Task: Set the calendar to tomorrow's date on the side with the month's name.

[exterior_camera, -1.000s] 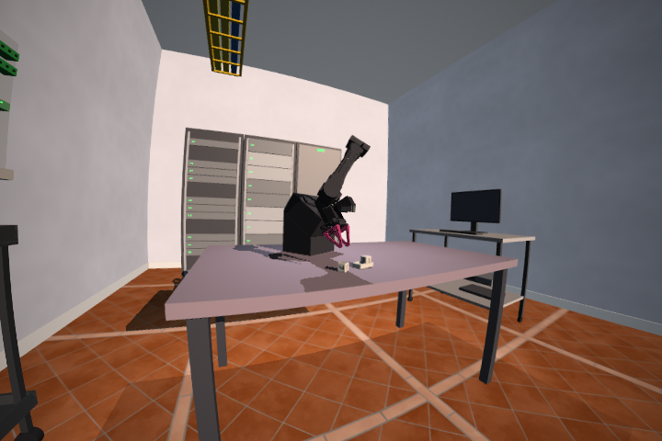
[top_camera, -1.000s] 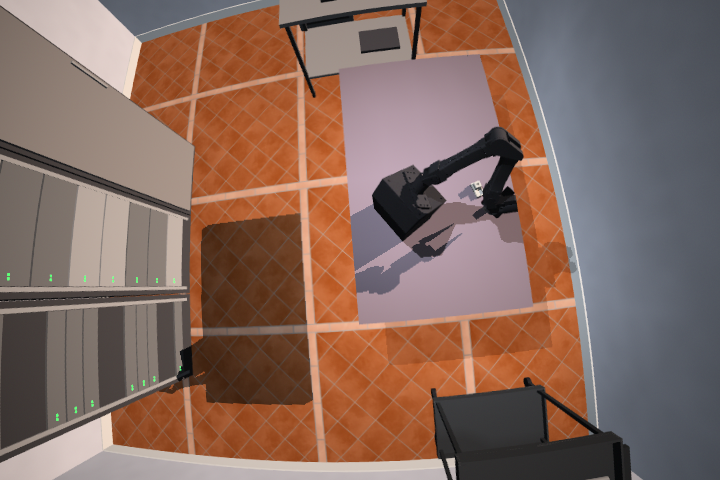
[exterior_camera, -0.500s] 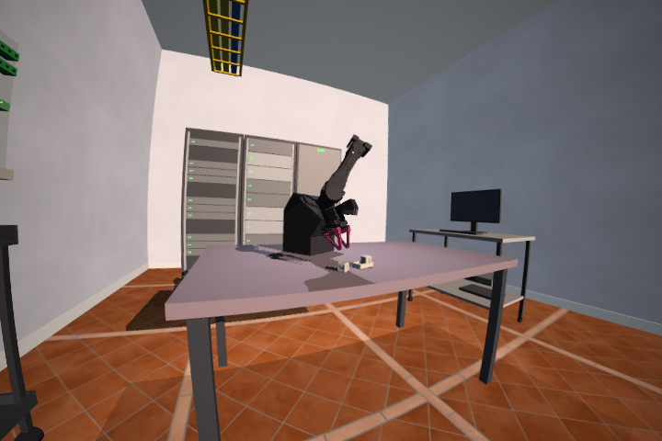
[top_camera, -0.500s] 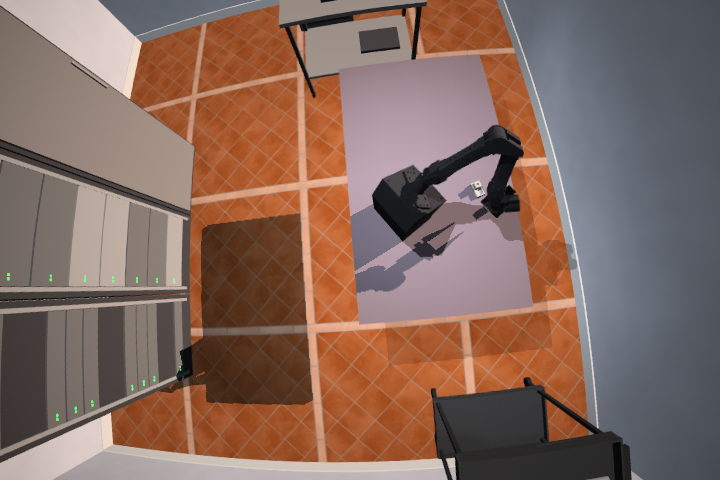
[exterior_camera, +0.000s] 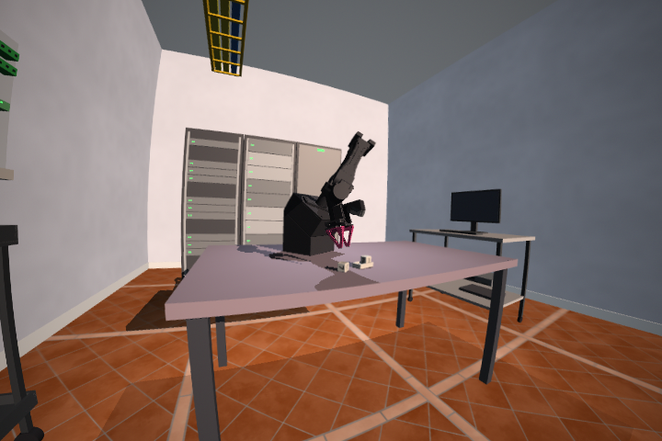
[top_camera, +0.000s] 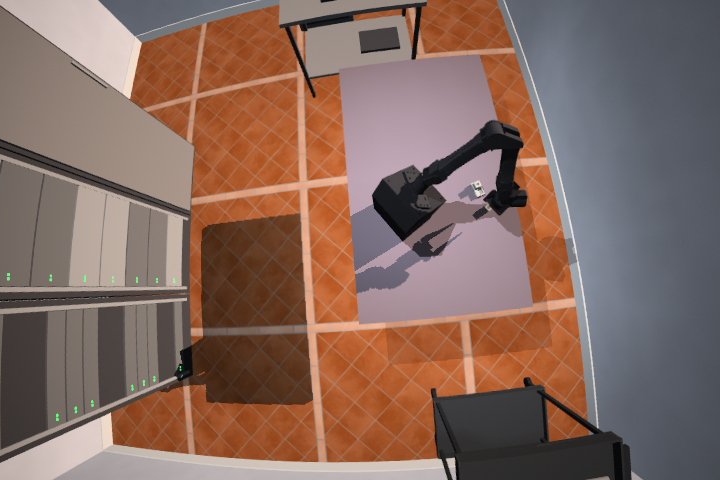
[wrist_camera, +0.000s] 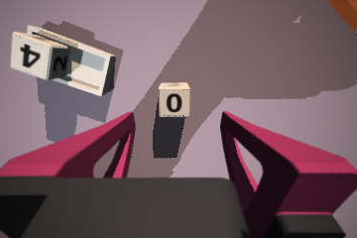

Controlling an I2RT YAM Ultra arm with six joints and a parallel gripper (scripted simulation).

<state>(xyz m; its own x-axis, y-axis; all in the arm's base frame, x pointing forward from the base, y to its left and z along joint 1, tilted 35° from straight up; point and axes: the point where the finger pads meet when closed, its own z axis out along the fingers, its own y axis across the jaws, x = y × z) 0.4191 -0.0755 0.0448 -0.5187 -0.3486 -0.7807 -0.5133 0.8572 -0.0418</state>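
Now: the cream digit cube 80 mm below my hand. Round my hand: cream tray 40 mm behind, 110 mm to the left, 90 mm below.
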